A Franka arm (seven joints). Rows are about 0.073 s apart.
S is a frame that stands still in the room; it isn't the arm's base.
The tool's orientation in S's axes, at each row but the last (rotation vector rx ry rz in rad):
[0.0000, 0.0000, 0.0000]
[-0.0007, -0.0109, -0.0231]
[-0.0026, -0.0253, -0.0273]
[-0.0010, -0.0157, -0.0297]
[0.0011, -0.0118, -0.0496]
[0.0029, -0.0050, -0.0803]
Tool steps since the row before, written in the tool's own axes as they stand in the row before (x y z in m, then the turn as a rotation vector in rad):
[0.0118, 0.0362, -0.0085, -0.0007, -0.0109, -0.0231]
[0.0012, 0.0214, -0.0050, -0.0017, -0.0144, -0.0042]
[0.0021, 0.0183, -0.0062, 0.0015, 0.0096, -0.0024]
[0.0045, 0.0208, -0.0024, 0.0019, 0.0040, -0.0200]
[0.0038, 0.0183, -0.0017, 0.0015, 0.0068, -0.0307]
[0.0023, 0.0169, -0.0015, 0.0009, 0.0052, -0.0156]
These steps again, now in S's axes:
[0.0118, 0.0362, -0.0085, -0.0007, -0.0109, -0.0231]
[0.0017, 0.0214, -0.0050, -0.0020, -0.0144, -0.0042]
[0.0028, 0.0182, -0.0062, 0.0018, 0.0095, -0.0024]
[0.0052, 0.0207, -0.0023, 0.0023, 0.0039, -0.0200]
[0.0047, 0.0181, -0.0016, 0.0022, 0.0067, -0.0307]
[0.0037, 0.0167, -0.0014, 0.0014, 0.0052, -0.0156]

